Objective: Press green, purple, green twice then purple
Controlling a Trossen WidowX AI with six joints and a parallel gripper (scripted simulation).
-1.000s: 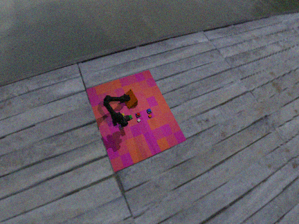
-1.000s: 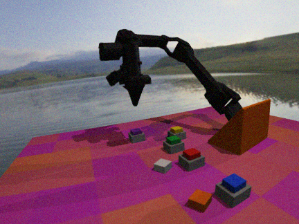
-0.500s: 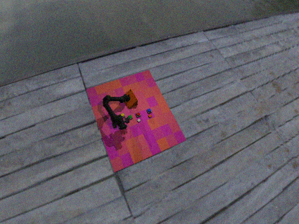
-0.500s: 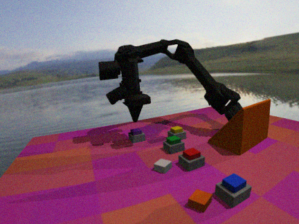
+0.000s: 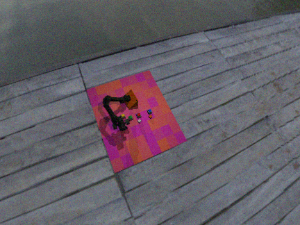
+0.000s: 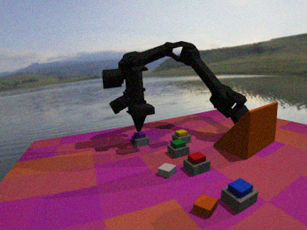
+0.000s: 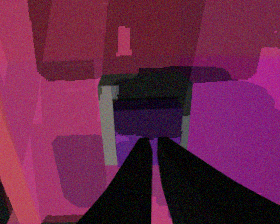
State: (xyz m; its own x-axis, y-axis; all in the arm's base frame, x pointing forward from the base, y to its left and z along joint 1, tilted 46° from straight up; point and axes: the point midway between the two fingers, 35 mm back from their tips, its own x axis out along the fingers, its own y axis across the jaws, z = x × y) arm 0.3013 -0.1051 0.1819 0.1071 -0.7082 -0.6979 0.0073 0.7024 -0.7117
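Right now the purple button is 1 cm below my gripper tip. Round my gripper tip: green button: 14 cm to the left, 7 cm behind, 1 cm below; then grey block: 22 cm to the left, 4 cm below; then yellow button: 13 cm behind, 7 cm to the left, 1 cm below.
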